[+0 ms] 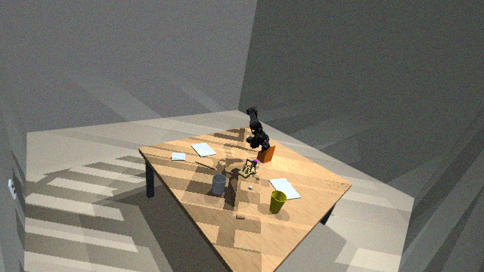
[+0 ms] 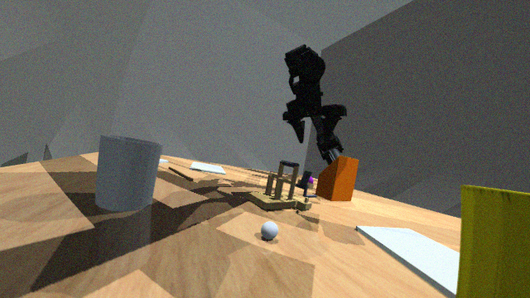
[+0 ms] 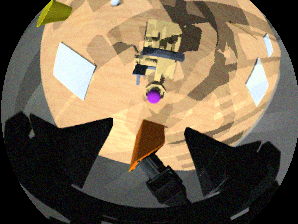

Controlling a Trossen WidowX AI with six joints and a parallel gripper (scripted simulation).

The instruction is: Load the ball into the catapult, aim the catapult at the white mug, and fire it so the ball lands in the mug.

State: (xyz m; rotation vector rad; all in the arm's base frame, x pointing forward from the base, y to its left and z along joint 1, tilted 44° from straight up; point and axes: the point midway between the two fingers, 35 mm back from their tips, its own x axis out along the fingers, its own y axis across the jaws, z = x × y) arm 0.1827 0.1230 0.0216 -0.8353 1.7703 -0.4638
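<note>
My gripper tip is now 1 cm past the purple ball, 1 cm to the left of it and 11 cm above it. From my gripper tip the other things lie so: wooden catapult 5 cm ahead, 3 cm to the left, 12 cm below; frame 7 cm ahead, 2 cm to the left, 9 cm below; white ball 18 cm ahead, 19 cm to the left, 16 cm below.
</note>
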